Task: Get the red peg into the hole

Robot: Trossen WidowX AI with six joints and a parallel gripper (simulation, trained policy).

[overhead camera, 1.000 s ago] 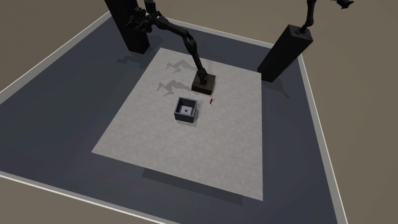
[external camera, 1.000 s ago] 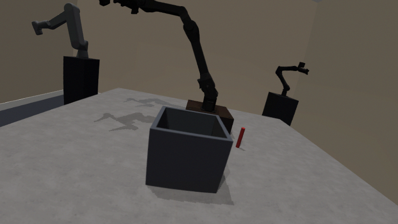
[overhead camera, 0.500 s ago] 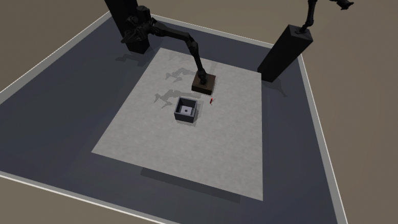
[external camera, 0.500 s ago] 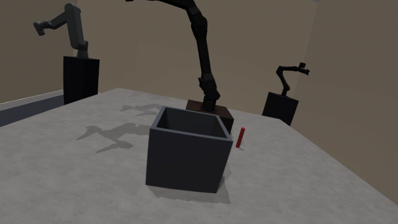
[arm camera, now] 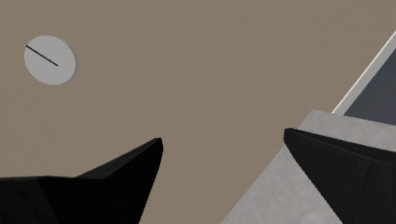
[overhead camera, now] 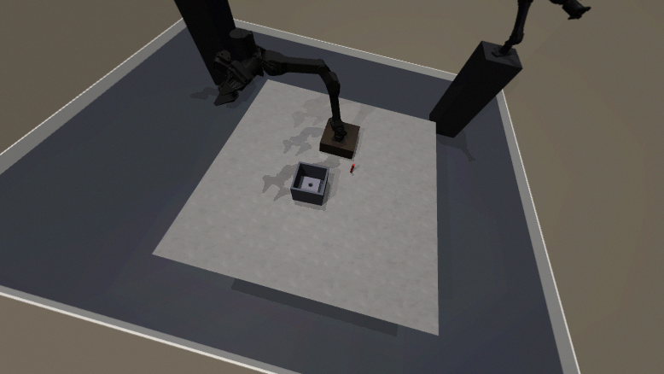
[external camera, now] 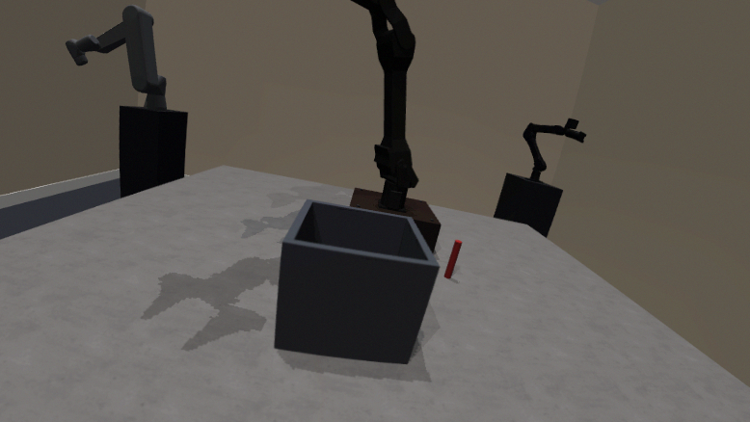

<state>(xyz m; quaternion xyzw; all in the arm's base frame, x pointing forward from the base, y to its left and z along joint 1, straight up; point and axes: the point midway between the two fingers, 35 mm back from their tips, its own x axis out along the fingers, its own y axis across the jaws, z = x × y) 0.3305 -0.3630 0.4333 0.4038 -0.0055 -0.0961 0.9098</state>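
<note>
Right now my gripper tip is 200 mm past the red peg, 490 mm to the right of it and 470 mm above it. Round my gripper tip: plate (20 mm behind, 300 mm to the left, 470 mm below).
</note>
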